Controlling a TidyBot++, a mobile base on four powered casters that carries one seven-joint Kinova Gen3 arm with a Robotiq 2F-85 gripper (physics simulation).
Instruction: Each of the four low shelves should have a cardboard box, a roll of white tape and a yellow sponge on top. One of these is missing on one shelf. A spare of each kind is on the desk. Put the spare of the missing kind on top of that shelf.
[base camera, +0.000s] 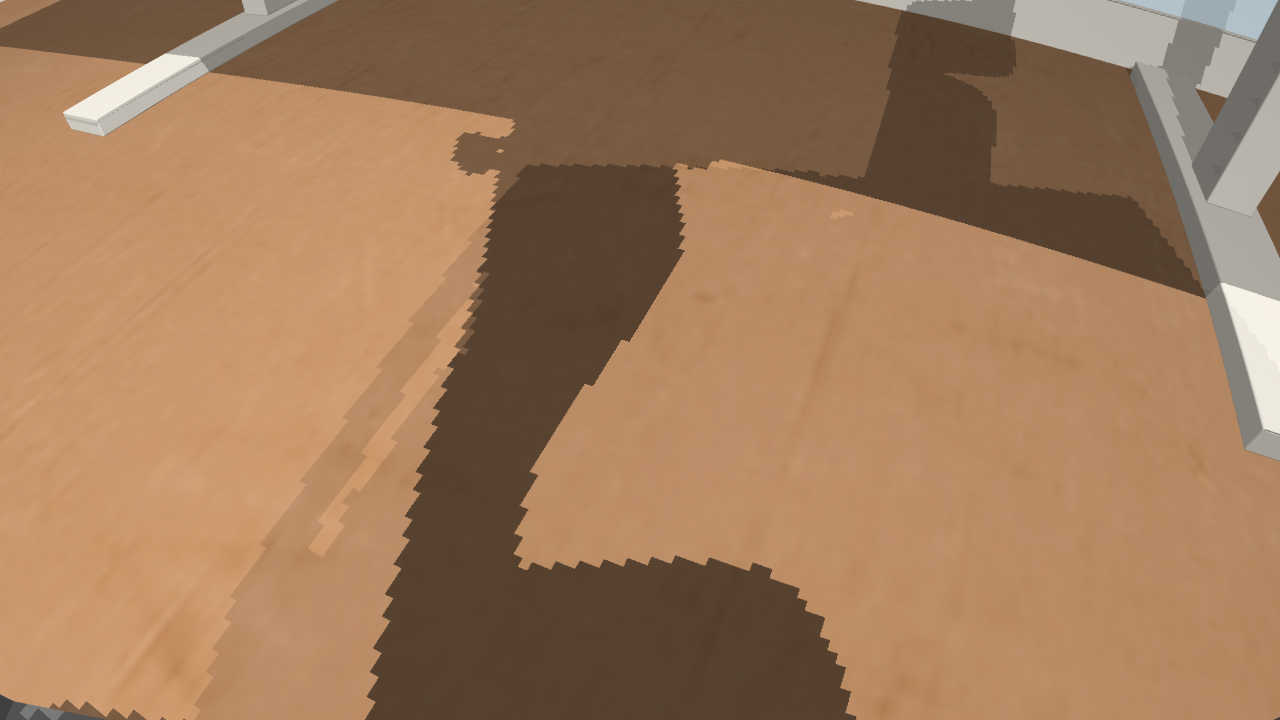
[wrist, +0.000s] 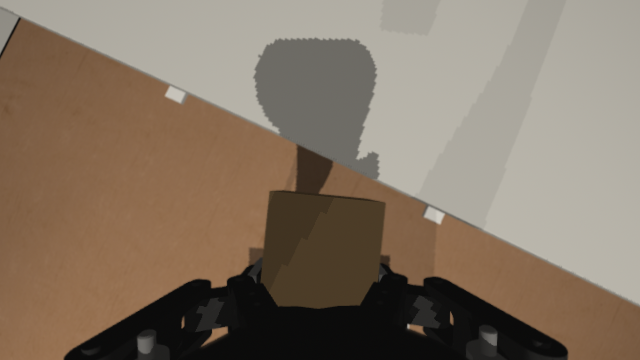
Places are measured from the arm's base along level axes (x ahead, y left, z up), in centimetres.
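Pixels of known places: gripper, fingertip midpoint: (wrist: 317, 271).
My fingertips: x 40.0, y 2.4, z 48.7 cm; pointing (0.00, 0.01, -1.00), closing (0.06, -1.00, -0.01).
Note:
Behind a point stands the place of what it marks.
A brown cardboard box (wrist: 322, 240) {z 52.5, x 42.9, y 2.3 cm} is held between the fingers of my gripper (wrist: 317, 271) {z 48.7, x 40.0, y 2.4 cm}, at the lower middle of the wrist view. My gripper is shut on its two sides. The box appears over the brown floor, beside the slanting edge of a pale top that looks like the desk (wrist: 550, 175) {z 32.4, x 49.2, y -30.4 cm}. A dark shadow falls across that edge and onto the pale top. The box hides part of the floor behind it. No low shelf can be made out for certain, and the tape roll and sponge do not show in either view.
In the base view, a pale desk foot (base camera: 134, 92) is at the upper left and another foot (base camera: 1253, 358) at the right, with an upright leg above it. A white baseboard (base camera: 1074, 31) {z -36.5, x 107.2, y -61.8 cm} runs along the wall behind. Large shadows cross the wooden floor (base camera: 939, 402) {z -39.6, x 39.9, y -19.8 cm}.

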